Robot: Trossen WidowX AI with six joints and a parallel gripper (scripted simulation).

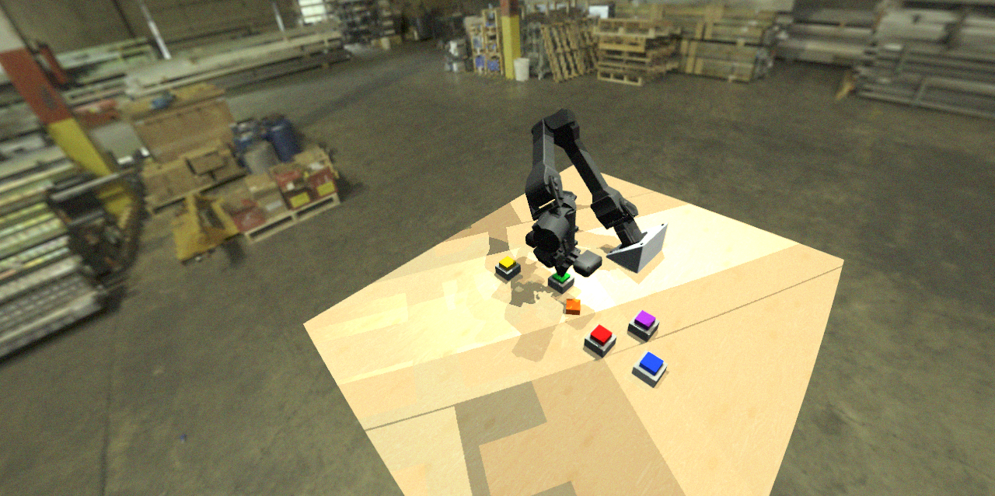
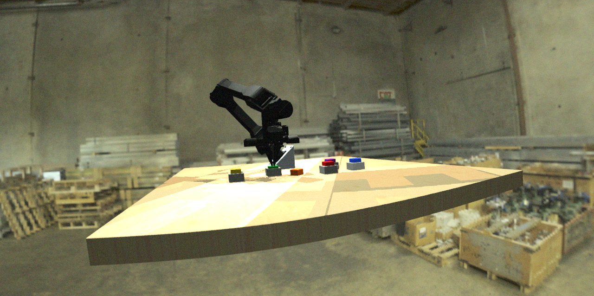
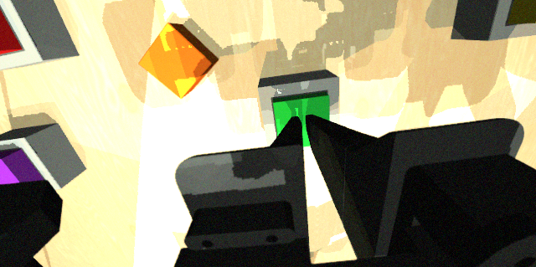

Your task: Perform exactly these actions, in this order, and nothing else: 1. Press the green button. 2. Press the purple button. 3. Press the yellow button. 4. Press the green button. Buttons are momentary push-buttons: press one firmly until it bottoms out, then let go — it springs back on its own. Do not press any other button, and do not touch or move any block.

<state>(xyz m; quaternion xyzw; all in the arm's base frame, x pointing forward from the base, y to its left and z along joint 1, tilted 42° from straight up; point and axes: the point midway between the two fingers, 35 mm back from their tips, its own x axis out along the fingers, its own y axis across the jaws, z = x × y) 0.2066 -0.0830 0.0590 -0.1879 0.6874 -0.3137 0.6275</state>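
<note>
My gripper tip is now 10 mm above the green button. From my gripper tip the other things lie so: yellow button: 140 mm to the right, 40 mm ahead; orange block: 60 mm to the left, 50 mm ahead, 20 mm below; red button: 160 mm to the left, 100 mm ahead.
</note>
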